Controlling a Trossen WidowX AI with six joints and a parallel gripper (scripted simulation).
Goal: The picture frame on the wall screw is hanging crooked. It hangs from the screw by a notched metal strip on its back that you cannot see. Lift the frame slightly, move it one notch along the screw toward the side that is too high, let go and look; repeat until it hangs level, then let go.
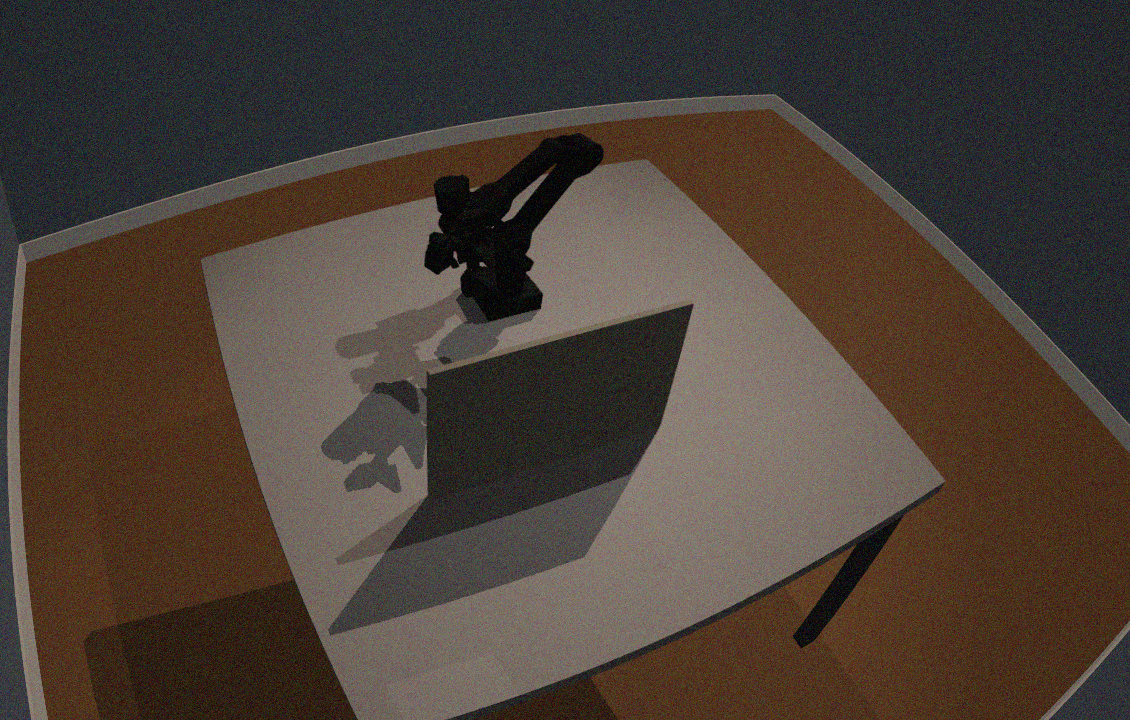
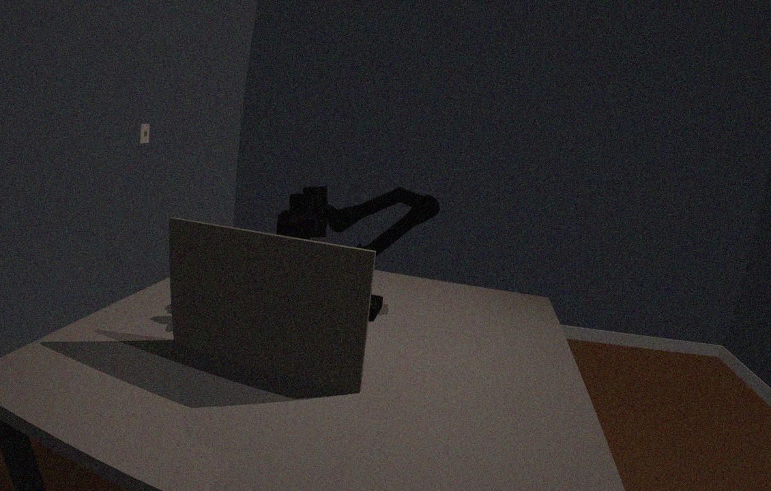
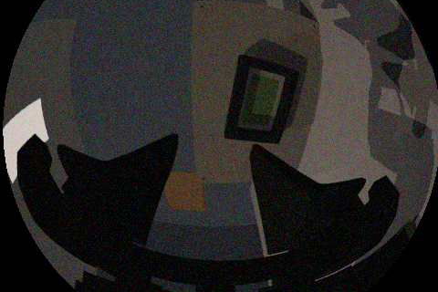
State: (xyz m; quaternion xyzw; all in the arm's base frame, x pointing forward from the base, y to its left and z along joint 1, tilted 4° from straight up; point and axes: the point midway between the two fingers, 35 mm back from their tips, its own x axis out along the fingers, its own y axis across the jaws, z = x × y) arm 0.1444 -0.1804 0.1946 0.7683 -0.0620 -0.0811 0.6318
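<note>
The dark picture frame is 200 mm ahead of my gripper tip, 30 mm to the right of it and 90 mm below it. Also, from my gripper tip: wall panel 220 mm ahead, 20 mm to the right, 100 mm below.
</note>
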